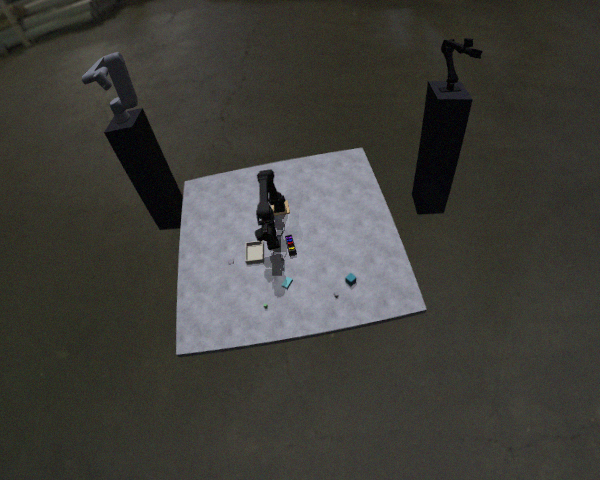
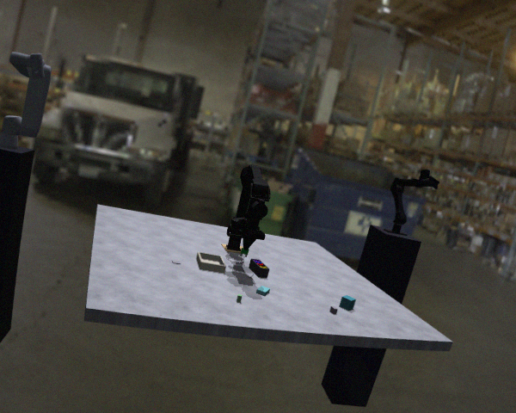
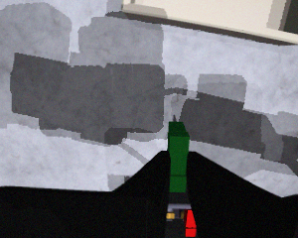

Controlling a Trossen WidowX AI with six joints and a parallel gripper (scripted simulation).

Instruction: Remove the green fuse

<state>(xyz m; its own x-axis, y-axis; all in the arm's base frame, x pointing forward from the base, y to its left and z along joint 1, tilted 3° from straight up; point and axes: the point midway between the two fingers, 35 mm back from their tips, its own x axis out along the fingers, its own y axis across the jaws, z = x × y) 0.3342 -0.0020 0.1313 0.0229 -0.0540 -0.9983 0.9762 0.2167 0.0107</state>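
The beige tray lies 1 cm behind my gripper tip, 12 cm to the right of it and 9 cm below it. The rest, counted from my gripper tip: red fuse (4 cm behind, 8 cm to the left, 7 cm below); then green fuse (1 cm below); then yellow fuse (9 cm to the left, 7 cm below).
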